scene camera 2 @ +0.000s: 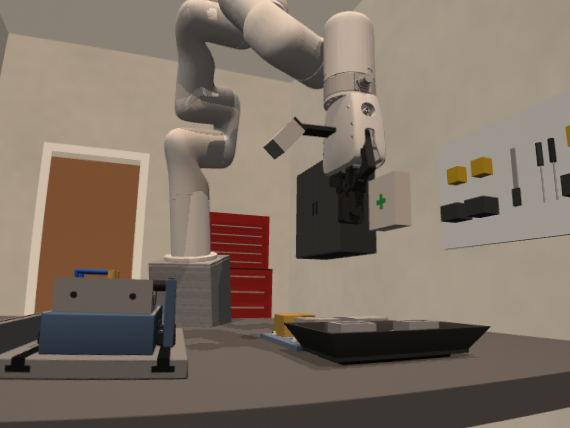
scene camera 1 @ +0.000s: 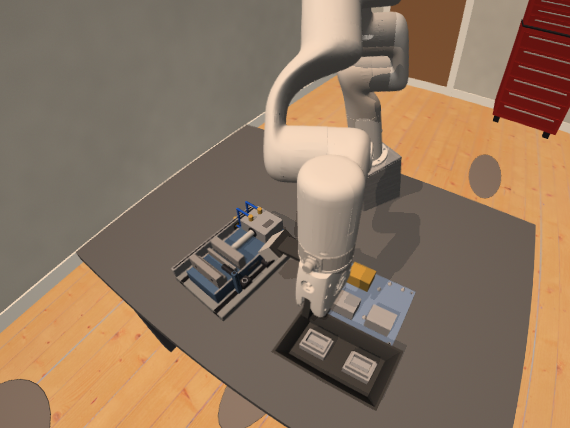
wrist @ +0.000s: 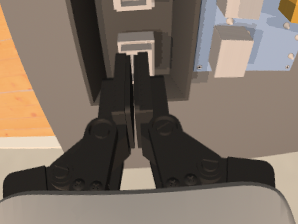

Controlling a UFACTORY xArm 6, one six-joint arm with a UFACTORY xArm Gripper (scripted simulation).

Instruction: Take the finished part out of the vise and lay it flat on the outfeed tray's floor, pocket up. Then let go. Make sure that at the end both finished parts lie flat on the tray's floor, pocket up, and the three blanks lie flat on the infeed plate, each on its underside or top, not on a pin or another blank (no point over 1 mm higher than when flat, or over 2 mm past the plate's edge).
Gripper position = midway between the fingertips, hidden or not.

Observation:
I see my gripper [scene camera 2: 351, 222].
My gripper shows as well in scene camera 1 [scene camera 1: 320, 310] and in the wrist view [wrist: 133, 73].

